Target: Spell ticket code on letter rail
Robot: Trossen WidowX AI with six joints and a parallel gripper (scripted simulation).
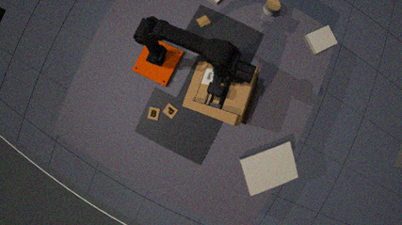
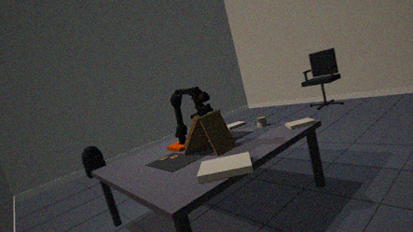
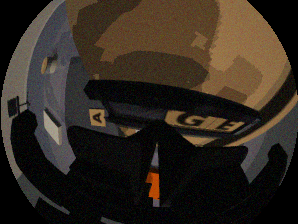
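Right now the white ticket is 60 mm behind my gripper tip and 90 mm below it. Also, from my gripper tip: small cup 120 mm ahead, 510 mm to the left, 140 mm below; then white slab 400 mm ahead, 310 mm to the right, 160 mm below; then dark mat 130 mm behind, 20 mm to the right, 180 mm below.
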